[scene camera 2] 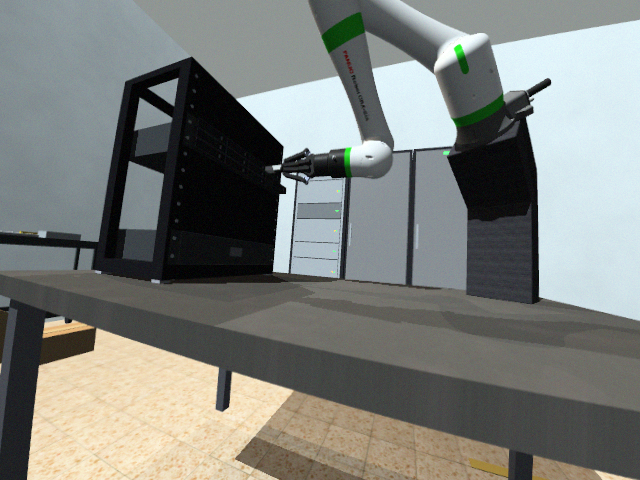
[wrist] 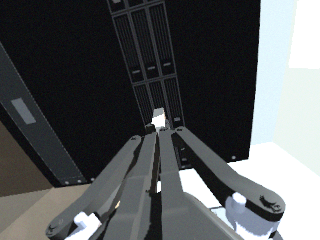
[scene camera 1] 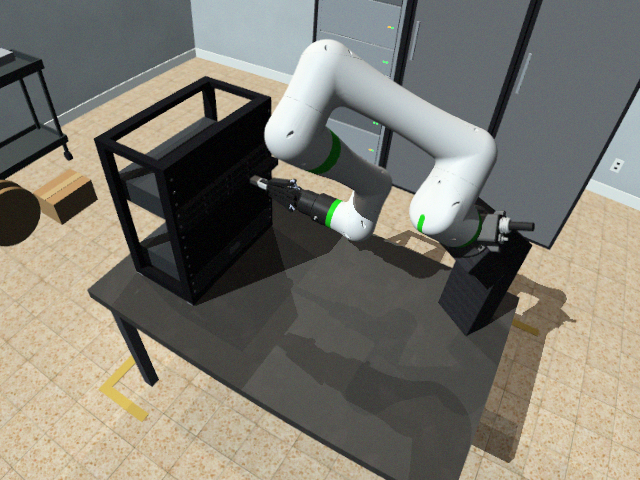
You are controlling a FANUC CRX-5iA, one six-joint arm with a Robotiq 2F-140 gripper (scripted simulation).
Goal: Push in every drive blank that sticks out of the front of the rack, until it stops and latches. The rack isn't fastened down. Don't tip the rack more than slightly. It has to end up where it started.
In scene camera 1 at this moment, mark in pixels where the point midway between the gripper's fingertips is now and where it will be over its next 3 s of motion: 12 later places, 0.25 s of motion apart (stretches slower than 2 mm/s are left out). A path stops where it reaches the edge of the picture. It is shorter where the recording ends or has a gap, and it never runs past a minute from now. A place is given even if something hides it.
My gripper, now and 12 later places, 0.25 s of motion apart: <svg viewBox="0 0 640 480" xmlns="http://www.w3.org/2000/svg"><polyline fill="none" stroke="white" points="252,178 250,178 250,177 249,177 248,177 247,177 246,176 245,176 245,175 244,175 244,175 244,175 243,175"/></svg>
